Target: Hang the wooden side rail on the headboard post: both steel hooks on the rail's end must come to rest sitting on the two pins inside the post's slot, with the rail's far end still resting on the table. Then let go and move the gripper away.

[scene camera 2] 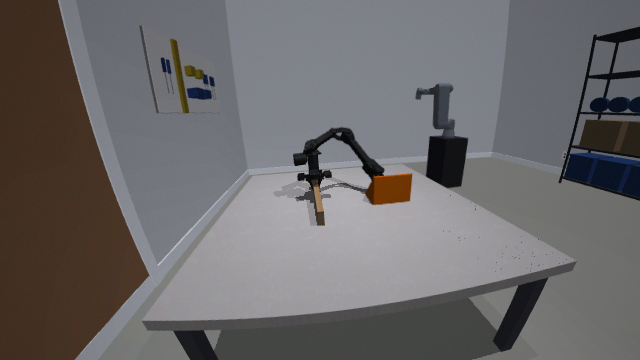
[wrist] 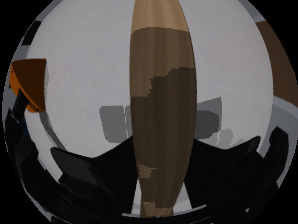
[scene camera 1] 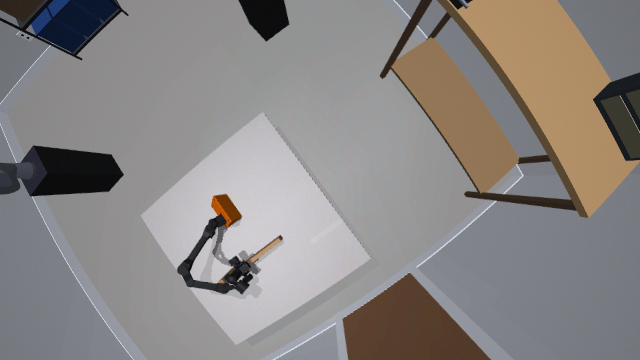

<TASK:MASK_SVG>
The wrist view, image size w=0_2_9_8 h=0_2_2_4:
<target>my gripper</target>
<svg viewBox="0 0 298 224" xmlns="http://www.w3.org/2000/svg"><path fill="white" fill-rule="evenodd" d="M289 133L283 132L278 125L273 129L265 159L261 153L257 153L261 136L253 137L246 143L229 149L212 147L204 141L201 143L194 139L184 184L192 209L205 204L206 206L194 212L169 217L138 218L121 214L132 213L138 173L133 135L104 155L92 159L52 147L52 157L63 172L59 186L53 183L41 167L41 163L37 161L39 149L28 135L16 144L15 156L17 171L27 192L48 212L55 214L51 217L52 224L250 224L277 193L277 180L285 171L289 155Z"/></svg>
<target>wooden side rail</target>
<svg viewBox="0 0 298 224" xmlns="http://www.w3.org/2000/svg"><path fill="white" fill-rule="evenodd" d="M134 0L136 3L134 3L132 27L130 27L132 28L130 30L132 34L130 34L129 96L130 115L132 115L133 149L136 152L136 167L138 179L140 179L142 198L144 198L142 202L144 202L146 213L148 213L148 216L160 217L172 212L182 184L184 184L186 169L189 167L189 159L192 156L194 125L196 125L197 71L196 63L194 63L196 59L194 59L189 26L186 23L184 11L182 11L178 0Z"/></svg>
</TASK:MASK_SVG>
